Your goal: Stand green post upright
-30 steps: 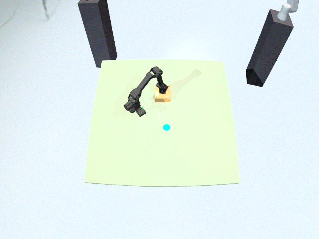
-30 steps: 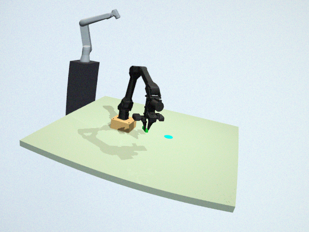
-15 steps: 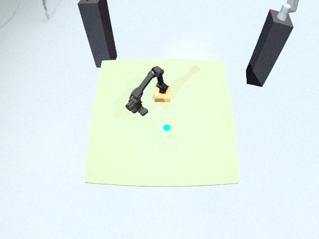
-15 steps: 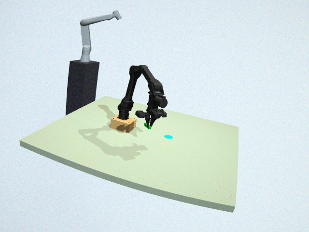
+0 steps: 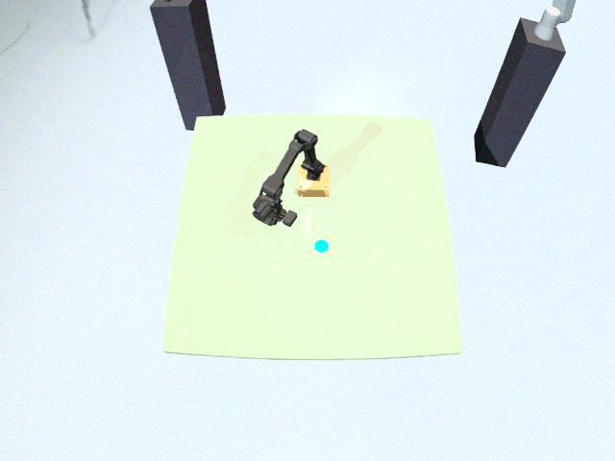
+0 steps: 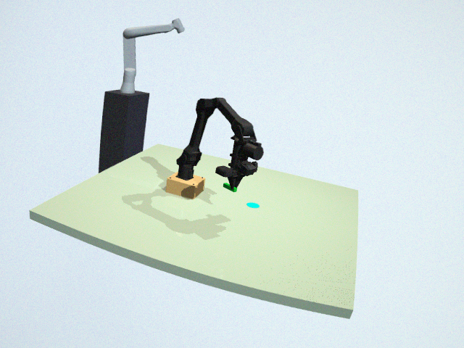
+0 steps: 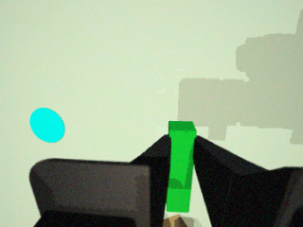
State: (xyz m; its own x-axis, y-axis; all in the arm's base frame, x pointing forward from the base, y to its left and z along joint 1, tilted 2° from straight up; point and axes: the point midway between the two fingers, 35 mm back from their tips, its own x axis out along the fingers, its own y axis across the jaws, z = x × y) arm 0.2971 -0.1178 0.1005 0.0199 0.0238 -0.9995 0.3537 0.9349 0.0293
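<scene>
The green post lies 2 cm behind my gripper tip and 1 cm to the left of it. Also, from my gripper tip: cyan circle 20 cm to the left, 13 cm below, 3 cm ahead.
</scene>
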